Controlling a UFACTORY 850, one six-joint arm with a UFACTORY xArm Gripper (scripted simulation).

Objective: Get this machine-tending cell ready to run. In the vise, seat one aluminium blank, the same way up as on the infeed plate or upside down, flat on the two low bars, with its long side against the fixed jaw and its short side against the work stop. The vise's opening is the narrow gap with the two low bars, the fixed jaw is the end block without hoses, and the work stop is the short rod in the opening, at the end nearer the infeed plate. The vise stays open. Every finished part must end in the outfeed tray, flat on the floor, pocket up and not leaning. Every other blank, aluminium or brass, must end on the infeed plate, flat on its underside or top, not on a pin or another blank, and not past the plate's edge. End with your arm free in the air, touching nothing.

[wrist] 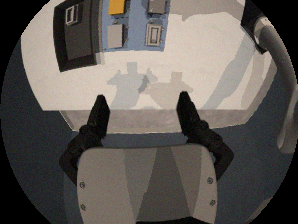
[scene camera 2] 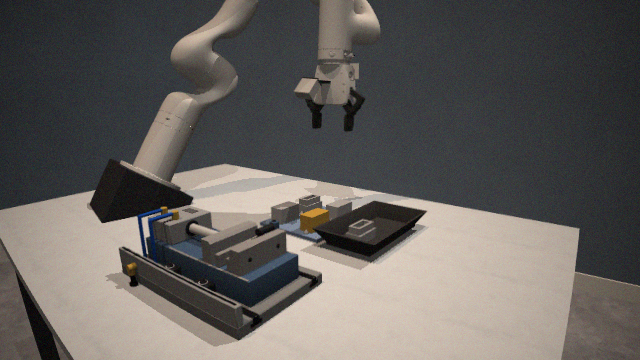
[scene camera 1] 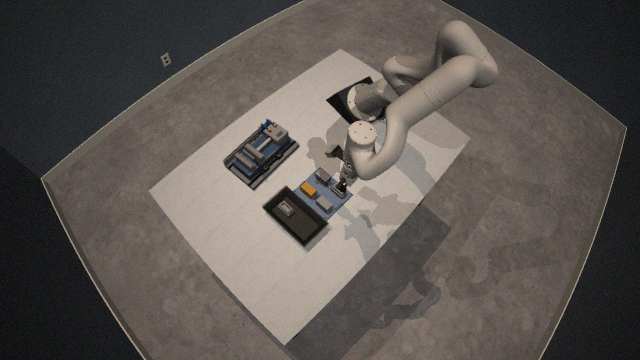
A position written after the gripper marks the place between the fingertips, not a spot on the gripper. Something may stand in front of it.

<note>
In view: the gripper [scene camera 2: 332, 129] and a vise [scene camera 2: 267, 279].
The gripper shows as well in the wrist view [wrist: 142, 101].
</note>
